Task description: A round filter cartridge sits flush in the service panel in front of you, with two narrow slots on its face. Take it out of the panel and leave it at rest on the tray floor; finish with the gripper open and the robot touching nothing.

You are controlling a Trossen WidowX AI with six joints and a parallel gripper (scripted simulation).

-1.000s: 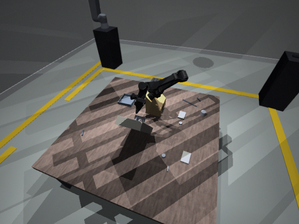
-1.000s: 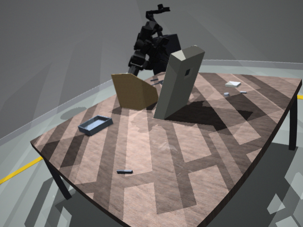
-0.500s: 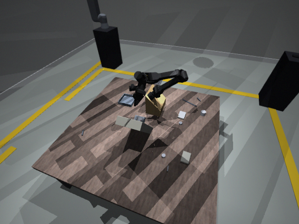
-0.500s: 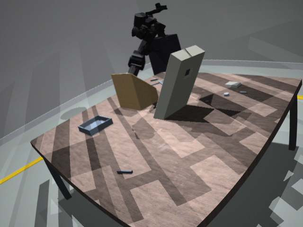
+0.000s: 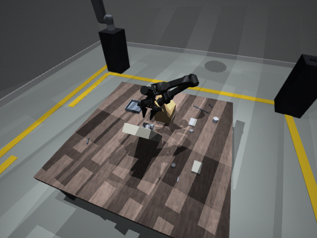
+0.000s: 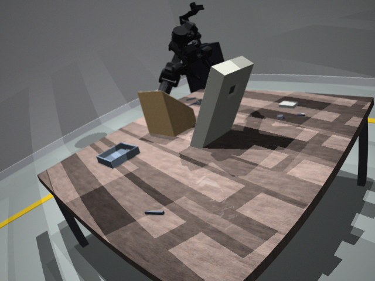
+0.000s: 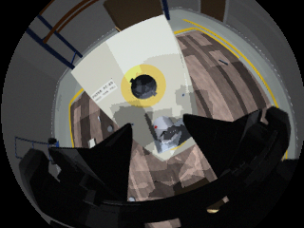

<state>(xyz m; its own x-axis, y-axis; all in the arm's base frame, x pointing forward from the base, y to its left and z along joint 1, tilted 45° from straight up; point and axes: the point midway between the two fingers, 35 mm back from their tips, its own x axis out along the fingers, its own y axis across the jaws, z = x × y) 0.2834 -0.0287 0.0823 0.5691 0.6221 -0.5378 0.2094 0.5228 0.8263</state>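
Now: gripper tip 9 cm above the round filter cartridge. Round my gripper tip: grey service panel (4 cm ahead, 11 cm below); blue-grey tray (32 cm behind, 33 cm to the right, 25 cm below).
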